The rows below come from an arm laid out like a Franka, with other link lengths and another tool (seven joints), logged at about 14 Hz.
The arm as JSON. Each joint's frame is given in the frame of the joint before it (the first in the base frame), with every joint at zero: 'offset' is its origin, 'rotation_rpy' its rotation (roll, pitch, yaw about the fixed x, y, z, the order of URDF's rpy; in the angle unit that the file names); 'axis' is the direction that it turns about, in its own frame. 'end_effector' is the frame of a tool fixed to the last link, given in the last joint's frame.
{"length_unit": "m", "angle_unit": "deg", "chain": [
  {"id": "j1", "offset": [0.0, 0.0, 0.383], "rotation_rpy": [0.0, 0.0, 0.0], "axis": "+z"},
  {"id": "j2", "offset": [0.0, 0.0, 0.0], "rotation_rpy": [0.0, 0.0, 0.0], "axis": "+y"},
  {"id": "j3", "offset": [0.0, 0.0, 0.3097], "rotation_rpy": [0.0, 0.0, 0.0], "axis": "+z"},
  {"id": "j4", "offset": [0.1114, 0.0, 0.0], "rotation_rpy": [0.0, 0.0, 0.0], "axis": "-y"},
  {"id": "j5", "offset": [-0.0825, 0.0, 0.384], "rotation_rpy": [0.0, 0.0, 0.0], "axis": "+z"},
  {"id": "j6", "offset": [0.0, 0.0, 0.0], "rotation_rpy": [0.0, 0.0, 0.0], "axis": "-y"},
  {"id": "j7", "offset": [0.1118, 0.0, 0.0], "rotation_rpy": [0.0, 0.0, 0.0], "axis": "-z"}
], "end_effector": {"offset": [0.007, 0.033, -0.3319], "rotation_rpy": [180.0, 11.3, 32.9]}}
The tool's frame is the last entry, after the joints.
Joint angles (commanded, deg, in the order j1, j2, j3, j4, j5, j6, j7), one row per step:
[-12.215, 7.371, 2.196, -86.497, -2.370, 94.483, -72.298]
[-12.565, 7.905, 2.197, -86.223, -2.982, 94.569, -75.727]
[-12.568, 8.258, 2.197, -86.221, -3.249, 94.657, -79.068]
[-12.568, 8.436, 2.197, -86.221, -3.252, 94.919, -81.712]
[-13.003, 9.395, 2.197, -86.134, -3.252, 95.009, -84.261]
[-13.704, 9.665, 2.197, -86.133, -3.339, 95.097, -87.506]
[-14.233, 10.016, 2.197, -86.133, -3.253, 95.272, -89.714]
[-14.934, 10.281, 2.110, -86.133, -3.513, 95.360, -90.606]
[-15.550, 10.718, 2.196, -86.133, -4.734, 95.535, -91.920]
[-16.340, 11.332, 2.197, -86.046, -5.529, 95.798, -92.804]
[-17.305, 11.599, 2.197, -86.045, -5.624, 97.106, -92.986]
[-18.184, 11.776, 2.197, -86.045, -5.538, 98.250, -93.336]
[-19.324, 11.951, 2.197, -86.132, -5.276, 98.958, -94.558]
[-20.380, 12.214, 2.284, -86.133, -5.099, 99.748, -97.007]
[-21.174, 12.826, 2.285, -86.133, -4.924, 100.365, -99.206]
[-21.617, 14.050, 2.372, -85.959, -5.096, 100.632, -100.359]
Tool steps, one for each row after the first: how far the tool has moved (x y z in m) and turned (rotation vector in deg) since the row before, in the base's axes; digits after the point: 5 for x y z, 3 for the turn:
[-0.00060, -0.00911, -0.00339, -0.556, 0.421, 3.122]
[-0.00081, -0.00324, -0.00362, -0.190, 0.468, 3.358]
[0.00071, -0.00159, -0.00150, 0.003, 0.051, 2.654]
[-0.00065, -0.00616, -0.00958, 0.209, 0.887, 2.115]
[-0.00206, -0.00978, -0.00272, 0.026, 0.348, 2.553]
[-0.00076, -0.00654, -0.00356, 0.186, 0.255, 1.676]
[-0.00208, -0.01039, -0.00272, -0.194, 0.272, 0.137]
[-0.00239, -0.01324, -0.00421, -1.044, 0.598, 0.932]
[-0.00183, -0.01356, -0.00540, -0.639, 0.503, 0.211]
[0.00404, -0.01251, -0.00126, -0.321, -0.971, -0.655]
[0.00340, -0.01065, -0.00045, -0.147, -0.926, -0.441]
[-0.00059, -0.01233, -0.00173, 0.153, -0.399, 0.102]
[0.00026, -0.01196, -0.00179, 0.057, -0.360, 1.508]
[-0.00026, -0.00968, -0.00604, 0.195, 0.111, 1.420]
[-0.00038, -0.00583, -0.01209, 0.173, 0.861, 0.838]

